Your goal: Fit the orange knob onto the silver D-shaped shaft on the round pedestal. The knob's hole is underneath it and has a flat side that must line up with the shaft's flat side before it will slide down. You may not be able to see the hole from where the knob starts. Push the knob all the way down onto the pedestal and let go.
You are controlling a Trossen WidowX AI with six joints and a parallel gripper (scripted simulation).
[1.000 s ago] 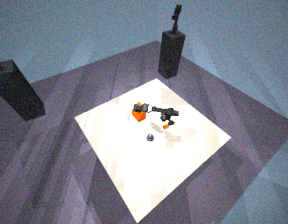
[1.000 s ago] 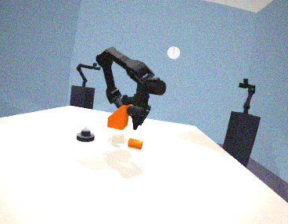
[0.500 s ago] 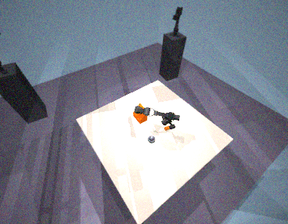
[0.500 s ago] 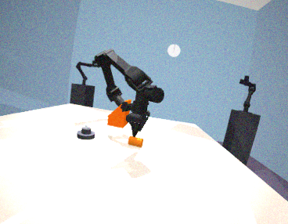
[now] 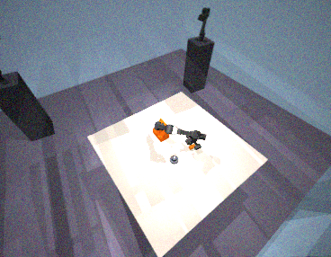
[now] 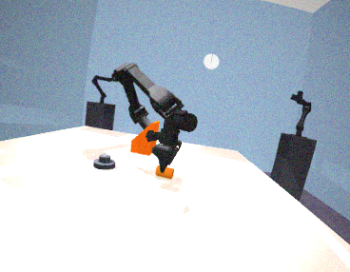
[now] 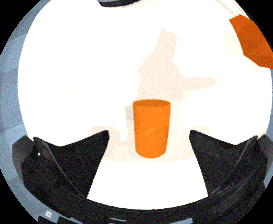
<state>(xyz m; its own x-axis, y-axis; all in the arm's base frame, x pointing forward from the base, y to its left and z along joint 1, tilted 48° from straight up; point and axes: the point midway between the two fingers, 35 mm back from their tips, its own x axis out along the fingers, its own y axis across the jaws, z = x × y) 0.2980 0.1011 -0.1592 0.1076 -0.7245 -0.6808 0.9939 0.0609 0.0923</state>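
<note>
Right now my gripper tip is 1 cm to the left of the orange knob and 1 cm above it. Also, from my gripper tip: dark round pedestal: 23 cm to the right, 3 cm ahead.
</note>
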